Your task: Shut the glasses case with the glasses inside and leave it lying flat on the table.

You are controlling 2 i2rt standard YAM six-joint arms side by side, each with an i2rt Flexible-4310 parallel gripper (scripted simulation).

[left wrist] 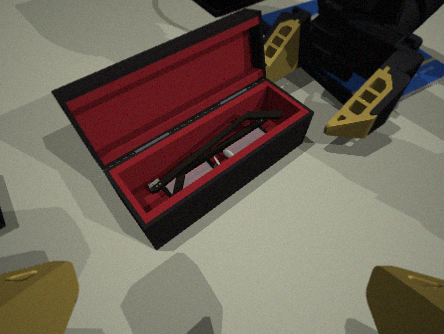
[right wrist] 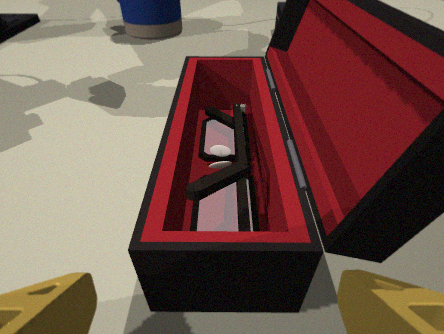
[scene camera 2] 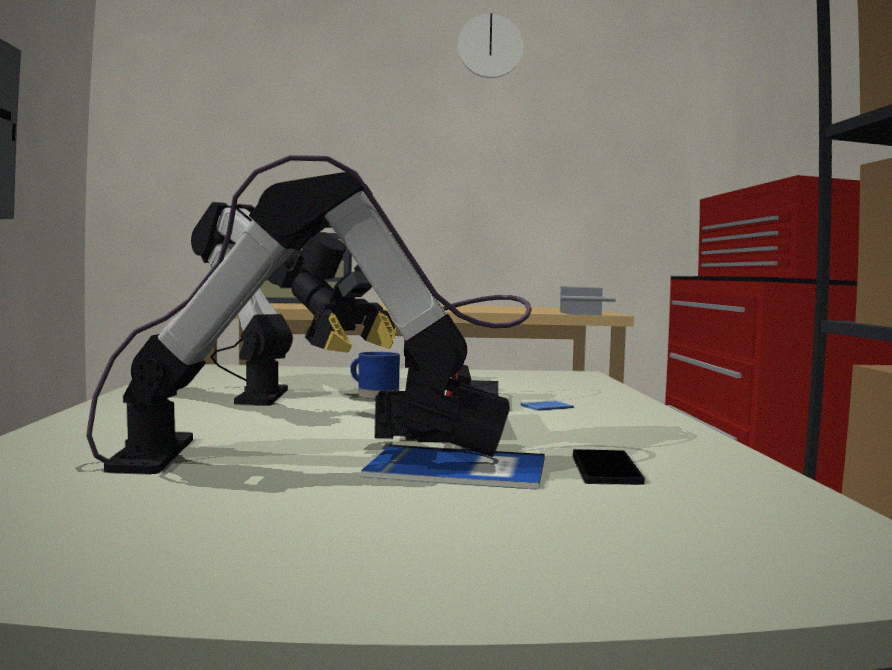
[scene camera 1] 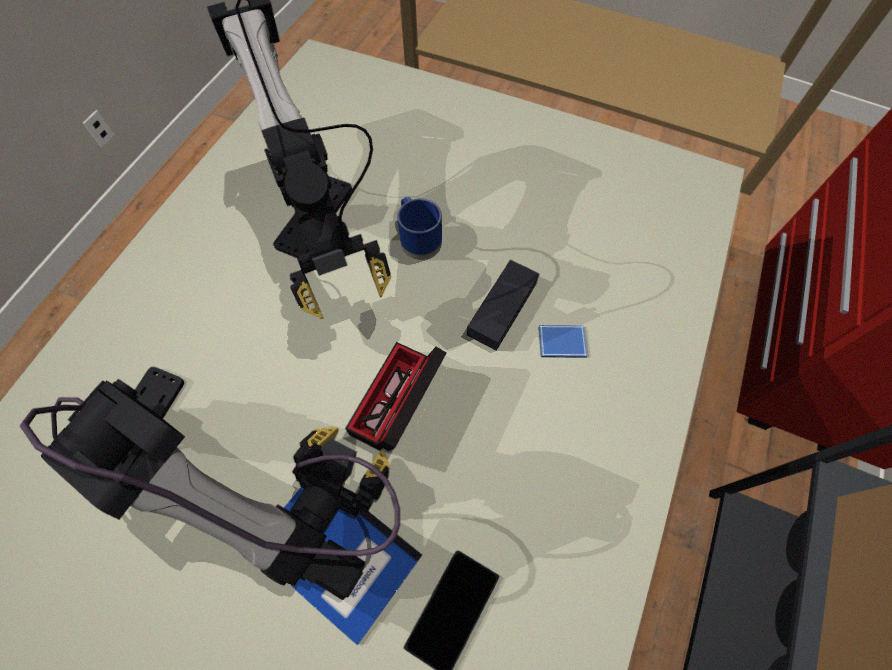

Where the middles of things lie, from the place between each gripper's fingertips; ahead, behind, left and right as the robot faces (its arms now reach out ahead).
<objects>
The dark glasses [scene camera 1: 399, 378] lies 90 mm to the left of my right hand and 10 mm below it. From my right hand the other things lie so: case lid [scene camera 1: 390, 439]: 100 mm to the left, 50 mm ahead, 30 mm above; dark box [scene camera 1: 495, 316]: 340 mm to the left, 80 mm ahead, 10 mm below; glasses case [scene camera 1: 406, 358]: 100 mm to the left, 20 mm ahead, 10 mm above.
Now: the case lid 16 cm ahead of my left hand [scene camera 2: 371, 347], 7 cm to the right of it and 6 cm below it. Round my left hand: glasses case (13 cm ahead, 7 cm to the right, 8 cm below); blue mug [scene camera 1: 419, 214] (2 cm behind, 23 cm to the left, 9 cm below); dark glasses (11 cm ahead, 8 cm to the right, 11 cm below).
</objects>
